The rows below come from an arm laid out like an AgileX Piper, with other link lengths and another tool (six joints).
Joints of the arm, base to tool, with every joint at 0 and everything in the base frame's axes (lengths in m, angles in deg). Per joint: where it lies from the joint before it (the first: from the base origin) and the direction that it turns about. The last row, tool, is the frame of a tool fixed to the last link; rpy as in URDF.
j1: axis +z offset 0 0 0.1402
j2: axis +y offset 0 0 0
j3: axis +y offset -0.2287 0 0.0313
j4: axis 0.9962 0 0.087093 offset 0.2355 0 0.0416
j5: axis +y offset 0 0 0
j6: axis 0.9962 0 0.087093 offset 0.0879 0 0.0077
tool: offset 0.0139 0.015 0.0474 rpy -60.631 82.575 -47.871
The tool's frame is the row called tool.
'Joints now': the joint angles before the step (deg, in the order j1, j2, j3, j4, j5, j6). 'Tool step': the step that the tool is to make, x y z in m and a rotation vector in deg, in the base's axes. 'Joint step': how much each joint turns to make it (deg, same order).
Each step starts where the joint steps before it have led.
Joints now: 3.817, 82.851, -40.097, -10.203, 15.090, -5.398
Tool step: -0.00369, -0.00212, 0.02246, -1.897, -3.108, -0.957
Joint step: 0.562, -4.460, -0.679, -7.194, 2.702, 6.609
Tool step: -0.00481, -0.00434, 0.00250, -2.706, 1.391, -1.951
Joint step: 0.619, -1.807, 0.059, -6.697, 4.399, 6.221
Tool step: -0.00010, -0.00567, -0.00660, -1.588, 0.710, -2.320
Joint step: -0.001, 0.651, 0.739, -6.602, 0.794, 7.061
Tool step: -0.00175, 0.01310, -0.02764, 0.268, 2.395, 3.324
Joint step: 2.057, 4.248, 2.585, -3.723, -4.494, 3.638
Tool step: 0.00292, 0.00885, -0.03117, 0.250, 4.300, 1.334
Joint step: 1.487, 6.737, 0.247, -3.347, -2.495, 4.251
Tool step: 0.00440, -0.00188, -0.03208, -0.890, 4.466, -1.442
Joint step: 0.000, 7.431, -0.730, -7.136, -0.890, 8.397
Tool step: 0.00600, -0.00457, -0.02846, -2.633, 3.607, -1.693
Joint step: 0.000, 7.248, -1.950, -9.561, 1.169, 10.158
